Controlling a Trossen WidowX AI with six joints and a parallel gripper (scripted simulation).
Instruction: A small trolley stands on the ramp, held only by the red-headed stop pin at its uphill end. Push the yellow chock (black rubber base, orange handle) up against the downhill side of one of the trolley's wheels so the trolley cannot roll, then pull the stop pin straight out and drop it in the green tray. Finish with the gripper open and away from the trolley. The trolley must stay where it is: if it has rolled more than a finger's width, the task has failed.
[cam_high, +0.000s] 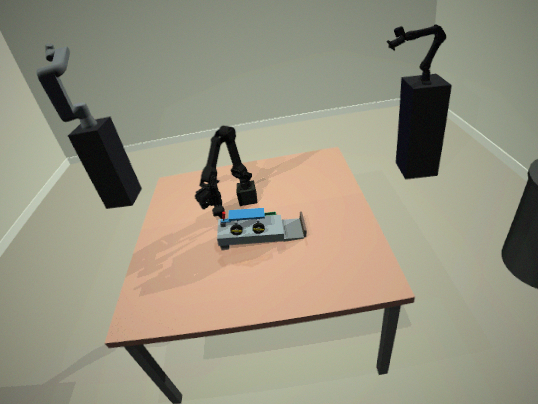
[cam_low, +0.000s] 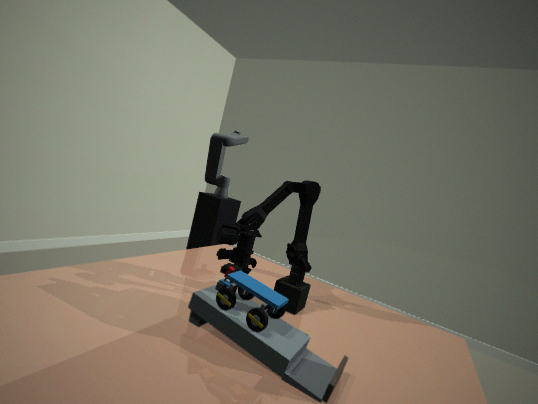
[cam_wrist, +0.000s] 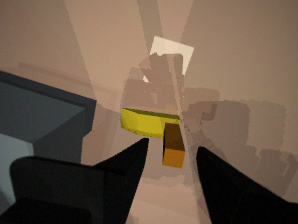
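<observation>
The yellow chock lies 3 cm below my gripper tip, 2 cm ahead of it and 1 cm to the left of it. Also, from my gripper tip: trolley (17 cm to the left, 14 cm ahead, 6 cm above); then grey ramp (17 cm to the left, 14 cm ahead); then stop pin (13 cm ahead, 8 cm above, 5 cm to the left).
</observation>
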